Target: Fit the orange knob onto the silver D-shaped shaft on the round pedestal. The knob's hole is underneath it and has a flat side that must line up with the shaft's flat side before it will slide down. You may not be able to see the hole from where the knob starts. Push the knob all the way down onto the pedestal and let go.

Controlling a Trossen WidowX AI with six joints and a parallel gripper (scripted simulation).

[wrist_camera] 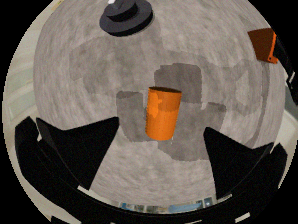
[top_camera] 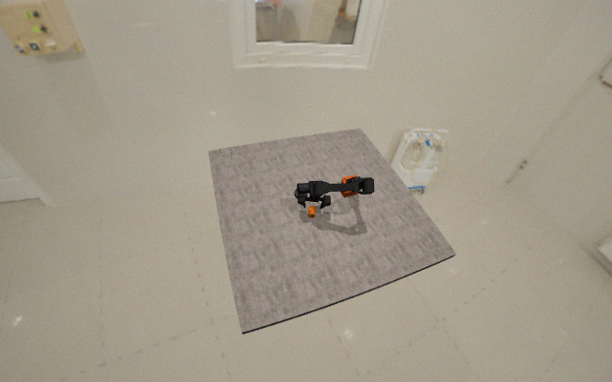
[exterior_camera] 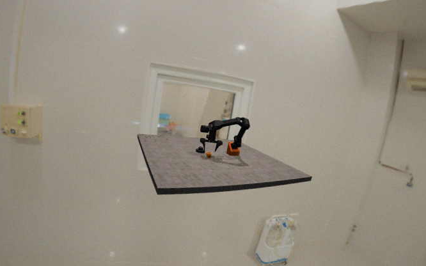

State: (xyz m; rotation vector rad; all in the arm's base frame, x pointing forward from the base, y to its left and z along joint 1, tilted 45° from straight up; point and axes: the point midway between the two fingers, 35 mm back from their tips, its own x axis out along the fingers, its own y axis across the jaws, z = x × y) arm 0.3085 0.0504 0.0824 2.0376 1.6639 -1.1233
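The orange knob lies 4 cm below my gripper tip, 1 cm to the right of it and 1 cm behind it. Also, from my gripper tip: round pedestal: 17 cm to the right, 3 cm below, 1 cm ahead.
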